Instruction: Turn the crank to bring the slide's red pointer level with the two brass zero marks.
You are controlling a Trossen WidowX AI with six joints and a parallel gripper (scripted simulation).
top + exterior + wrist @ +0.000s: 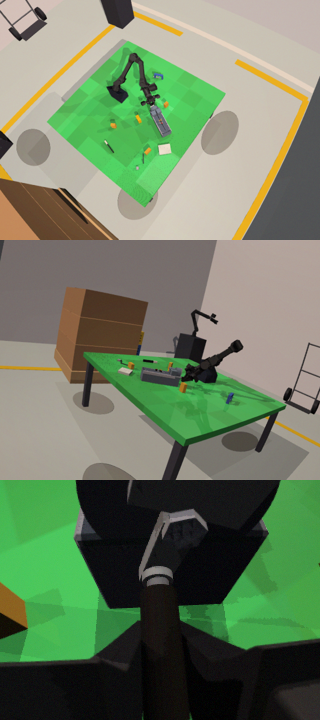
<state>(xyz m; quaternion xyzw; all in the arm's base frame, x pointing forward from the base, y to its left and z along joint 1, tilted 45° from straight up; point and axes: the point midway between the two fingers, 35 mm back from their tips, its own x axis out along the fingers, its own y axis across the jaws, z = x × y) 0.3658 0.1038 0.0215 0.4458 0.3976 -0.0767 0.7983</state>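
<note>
Now: gripper tip 2 cm past the dark handle, 1 cm to the right of it and 3 cm below it. From my gripper tip the other things lie so: blue bracket: 18 cm behind, 33 cm to the left; red pointer: 17 cm ahead, 11 cm to the right, 5 cm above; white pad: 30 cm ahead, 27 cm to the right, 2 cm below.
</note>
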